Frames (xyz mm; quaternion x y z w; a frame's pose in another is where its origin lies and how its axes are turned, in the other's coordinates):
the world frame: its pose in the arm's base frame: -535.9 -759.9 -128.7 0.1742 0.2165 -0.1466 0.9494
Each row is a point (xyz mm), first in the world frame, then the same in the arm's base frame.
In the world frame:
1: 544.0 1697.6 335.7
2: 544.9 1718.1 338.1
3: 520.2 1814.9 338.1
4: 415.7 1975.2 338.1
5: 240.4 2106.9 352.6
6: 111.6 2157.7 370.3
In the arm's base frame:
1: 655.1 519.0 357.5
2: 664.0 536.2 364.6
3: 676.9 628.0 401.9
4: 643.4 792.9 493.0
5: 543.9 940.8 621.5
6: 457.1 1005.5 709.5

